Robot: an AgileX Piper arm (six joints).
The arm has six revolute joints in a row. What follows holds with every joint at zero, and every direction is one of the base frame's. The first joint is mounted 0.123 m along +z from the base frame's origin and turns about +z. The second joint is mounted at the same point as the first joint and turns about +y. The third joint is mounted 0.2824 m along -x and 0.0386 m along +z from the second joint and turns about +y. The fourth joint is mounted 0.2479 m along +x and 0.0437 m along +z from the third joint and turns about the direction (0.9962, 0, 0.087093). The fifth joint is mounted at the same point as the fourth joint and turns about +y. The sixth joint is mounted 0.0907 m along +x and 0.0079 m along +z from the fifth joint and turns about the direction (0.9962, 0, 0.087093). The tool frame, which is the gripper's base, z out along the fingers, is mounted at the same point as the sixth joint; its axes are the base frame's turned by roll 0, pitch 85.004 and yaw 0 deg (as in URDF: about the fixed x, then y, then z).
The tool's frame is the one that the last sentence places.
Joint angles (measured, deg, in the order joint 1, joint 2, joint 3, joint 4, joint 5, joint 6), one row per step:
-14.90 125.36 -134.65 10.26 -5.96 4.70
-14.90 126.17 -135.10 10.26 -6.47 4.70
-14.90 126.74 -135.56 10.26 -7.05 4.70
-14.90 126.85 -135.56 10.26 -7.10 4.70
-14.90 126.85 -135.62 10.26 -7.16 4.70
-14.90 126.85 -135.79 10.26 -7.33 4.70
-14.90 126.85 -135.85 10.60 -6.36 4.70
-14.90 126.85 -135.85 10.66 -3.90 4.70
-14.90 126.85 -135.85 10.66 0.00 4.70
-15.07 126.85 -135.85 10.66 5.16 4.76
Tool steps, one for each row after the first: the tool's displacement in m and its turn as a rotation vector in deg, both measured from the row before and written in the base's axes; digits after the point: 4 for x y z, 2 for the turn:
0.0032 -0.0010 -0.0041 -0.02 -0.14 -0.09
0.0018 -0.0007 -0.0018 -0.09 -0.45 -0.10
0.0006 -0.0002 -0.0009 0.02 0.06 -0.01
-0.0002 0.0000 0.0004 -0.03 -0.12 -0.01
-0.0004 0.0001 0.0012 -0.08 -0.33 -0.03
0.0005 0.0001 -0.0011 0.51 0.79 0.25
0.0014 0.0004 -0.0036 0.57 2.35 0.45
0.0019 0.0007 -0.0059 0.82 3.75 0.70
0.0015 -0.0005 -0.0079 1.15 4.94 0.77

